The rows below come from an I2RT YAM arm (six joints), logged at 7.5 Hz.
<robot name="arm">
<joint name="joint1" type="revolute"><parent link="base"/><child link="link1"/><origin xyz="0 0 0.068"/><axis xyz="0 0 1"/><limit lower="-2.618" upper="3.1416"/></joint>
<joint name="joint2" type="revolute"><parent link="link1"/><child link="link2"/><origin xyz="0.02 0.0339 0.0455"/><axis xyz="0 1 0"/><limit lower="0" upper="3.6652"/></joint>
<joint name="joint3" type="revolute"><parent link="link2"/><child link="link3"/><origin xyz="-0.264 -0.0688 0"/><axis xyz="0 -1 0"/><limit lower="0" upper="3.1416"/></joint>
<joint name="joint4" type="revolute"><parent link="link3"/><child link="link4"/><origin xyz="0.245 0.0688 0.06"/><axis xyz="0 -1 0"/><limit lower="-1.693" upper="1.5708"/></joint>
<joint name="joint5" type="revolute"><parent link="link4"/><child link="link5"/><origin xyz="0.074 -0.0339 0.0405"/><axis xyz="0 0 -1"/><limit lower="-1.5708" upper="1.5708"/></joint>
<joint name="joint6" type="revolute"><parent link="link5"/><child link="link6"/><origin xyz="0.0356 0 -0.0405"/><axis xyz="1 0 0"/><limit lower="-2.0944" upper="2.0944"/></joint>
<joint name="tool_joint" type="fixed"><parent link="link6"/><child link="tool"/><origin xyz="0 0 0" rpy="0 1.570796 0"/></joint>
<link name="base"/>
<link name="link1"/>
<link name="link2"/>
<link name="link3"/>
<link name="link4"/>
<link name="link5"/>
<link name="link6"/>
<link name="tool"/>
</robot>
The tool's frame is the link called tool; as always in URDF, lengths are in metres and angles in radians.
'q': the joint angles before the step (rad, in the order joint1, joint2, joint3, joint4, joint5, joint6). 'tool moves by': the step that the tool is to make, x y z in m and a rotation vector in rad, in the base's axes. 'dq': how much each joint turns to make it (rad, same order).
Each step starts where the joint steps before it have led.
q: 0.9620 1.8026 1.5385 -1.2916 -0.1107 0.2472
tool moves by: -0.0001 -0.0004 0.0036 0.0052 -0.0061 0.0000
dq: -0.0002 -0.0050 0.0080 -0.0053 0.0020 -0.0003
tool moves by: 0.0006 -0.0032 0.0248 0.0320 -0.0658 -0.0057
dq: -0.0032 -0.0330 0.0572 -0.0261 0.0356 0.0006
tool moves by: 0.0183 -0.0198 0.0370 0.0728 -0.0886 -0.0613
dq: -0.0781 -0.0457 0.0877 -0.0231 0.0237 -0.0203
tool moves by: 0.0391 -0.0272 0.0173 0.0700 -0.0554 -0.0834
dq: -0.1449 0.0069 0.0694 0.0229 -0.0227 -0.0578
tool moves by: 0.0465 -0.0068 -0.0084 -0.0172 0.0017 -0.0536
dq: -0.0994 0.1279 0.1254 -0.0131 -0.0006 -0.0475
